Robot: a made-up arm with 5 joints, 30 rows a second.
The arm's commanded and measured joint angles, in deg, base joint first. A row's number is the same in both.
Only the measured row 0 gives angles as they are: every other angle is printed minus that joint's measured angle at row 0.
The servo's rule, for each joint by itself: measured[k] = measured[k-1] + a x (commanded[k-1-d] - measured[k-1]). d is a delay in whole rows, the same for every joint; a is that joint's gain. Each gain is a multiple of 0.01, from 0.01 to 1. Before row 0 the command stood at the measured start. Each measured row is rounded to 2 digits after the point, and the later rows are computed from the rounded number. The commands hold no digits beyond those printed.
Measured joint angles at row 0:
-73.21 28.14 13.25 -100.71 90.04
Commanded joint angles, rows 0 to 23:
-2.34 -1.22 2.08 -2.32 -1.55
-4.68 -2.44 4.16 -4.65 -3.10
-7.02 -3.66 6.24 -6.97 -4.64
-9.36 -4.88 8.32 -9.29 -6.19
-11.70 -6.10 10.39 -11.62 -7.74
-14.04 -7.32 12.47 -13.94 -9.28
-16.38 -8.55 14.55 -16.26 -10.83
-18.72 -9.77 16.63 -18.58 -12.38
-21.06 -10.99 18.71 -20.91 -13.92
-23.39 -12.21 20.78 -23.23 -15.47
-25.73 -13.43 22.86 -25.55 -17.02
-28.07 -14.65 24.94 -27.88 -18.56
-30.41 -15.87 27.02 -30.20 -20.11
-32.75 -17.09 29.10 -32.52 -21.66
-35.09 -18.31 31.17 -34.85 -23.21
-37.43 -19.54 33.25 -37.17 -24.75
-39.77 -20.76 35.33 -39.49 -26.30
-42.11 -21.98 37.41 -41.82 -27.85
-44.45 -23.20 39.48 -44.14 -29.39
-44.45 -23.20 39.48 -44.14 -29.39
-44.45 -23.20 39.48 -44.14 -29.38
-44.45 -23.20 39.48 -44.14 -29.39
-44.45 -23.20 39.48 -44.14 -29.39
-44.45 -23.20 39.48 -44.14 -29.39
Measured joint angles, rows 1 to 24:
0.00 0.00 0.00 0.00 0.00
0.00 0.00 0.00 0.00 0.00
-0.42 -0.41 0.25 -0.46 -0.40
-1.19 -1.10 0.72 -1.30 -1.10
-2.24 -1.97 1.38 -2.43 -2.02
-3.52 -2.96 2.21 -3.80 -3.10
-4.99 -4.03 3.19 -5.36 -4.31
-6.62 -5.15 4.30 -7.08 -5.60
-8.38 -6.31 5.53 -8.92 -6.96
-10.24 -7.49 6.86 -10.85 -8.37
-12.19 -8.68 8.28 -12.86 -9.81
-14.21 -9.88 9.78 -14.93 -11.28
-16.28 -11.09 11.35 -17.05 -12.77
-18.40 -12.30 12.98 -19.22 -14.28
-20.56 -13.51 14.66 -21.42 -15.80
-22.75 -14.73 16.39 -23.64 -17.32
-24.97 -15.95 18.16 -25.88 -18.85
-27.21 -17.17 19.97 -28.14 -20.38
-29.47 -18.39 21.81 -30.41 -21.92
-31.75 -19.61 23.68 -32.69 -23.46
-34.04 -20.83 25.58 -34.98 -25.00
-35.91 -21.64 27.25 -36.81 -26.14
-37.45 -22.17 28.72 -38.28 -26.98
-38.71 -22.52 30.01 -39.45 -27.61
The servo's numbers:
d 2
a 0.18 0.34 0.12 0.20 0.26

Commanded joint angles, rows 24 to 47:
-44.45 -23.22 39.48 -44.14 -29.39
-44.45 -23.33 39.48 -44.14 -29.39
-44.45 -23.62 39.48 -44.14 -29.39
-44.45 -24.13 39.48 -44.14 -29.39
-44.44 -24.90 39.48 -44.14 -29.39
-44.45 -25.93 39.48 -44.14 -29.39
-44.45 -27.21 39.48 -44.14 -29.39
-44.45 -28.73 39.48 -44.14 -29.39
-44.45 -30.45 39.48 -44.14 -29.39
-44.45 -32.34 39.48 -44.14 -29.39
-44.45 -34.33 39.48 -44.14 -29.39
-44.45 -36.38 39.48 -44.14 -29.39
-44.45 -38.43 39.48 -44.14 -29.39
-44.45 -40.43 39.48 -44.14 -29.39
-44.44 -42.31 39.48 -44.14 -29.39
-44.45 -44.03 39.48 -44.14 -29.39
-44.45 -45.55 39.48 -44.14 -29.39
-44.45 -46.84 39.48 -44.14 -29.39
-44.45 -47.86 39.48 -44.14 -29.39
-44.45 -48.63 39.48 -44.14 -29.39
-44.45 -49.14 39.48 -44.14 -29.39
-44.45 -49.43 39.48 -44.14 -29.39
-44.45 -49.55 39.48 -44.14 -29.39
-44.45 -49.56 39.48 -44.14 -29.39
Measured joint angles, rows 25 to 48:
-39.74 -22.75 31.15 -40.39 -28.07
-40.59 -22.90 32.15 -41.14 -28.41
-41.28 -23.01 33.03 -41.74 -28.66
-41.85 -23.12 33.80 -42.22 -28.85
-42.32 -23.29 34.48 -42.60 -28.99
-42.70 -23.58 35.08 -42.91 -29.09
-43.01 -24.03 35.61 -43.16 -29.17
-43.27 -24.68 36.07 -43.36 -29.23
-43.48 -25.54 36.48 -43.52 -29.27
-43.65 -26.62 36.84 -43.64 -29.30
-43.79 -27.92 37.16 -43.74 -29.32
-43.91 -29.42 37.44 -43.82 -29.34
-44.01 -31.09 37.68 -43.88 -29.35
-44.09 -32.89 37.90 -43.93 -29.36
-44.15 -34.77 38.09 -43.97 -29.37
-44.20 -36.69 38.26 -44.00 -29.38
-44.24 -38.60 38.41 -44.03 -29.38
-44.28 -40.45 38.54 -44.05 -29.38
-44.31 -42.18 38.65 -44.07 -29.38
-44.34 -43.76 38.75 -44.08 -29.38
-44.36 -45.15 38.84 -44.09 -29.38
-44.38 -46.33 38.92 -44.10 -29.38
-44.39 -47.29 38.99 -44.11 -29.38
-44.40 -48.02 39.05 -44.12 -29.38

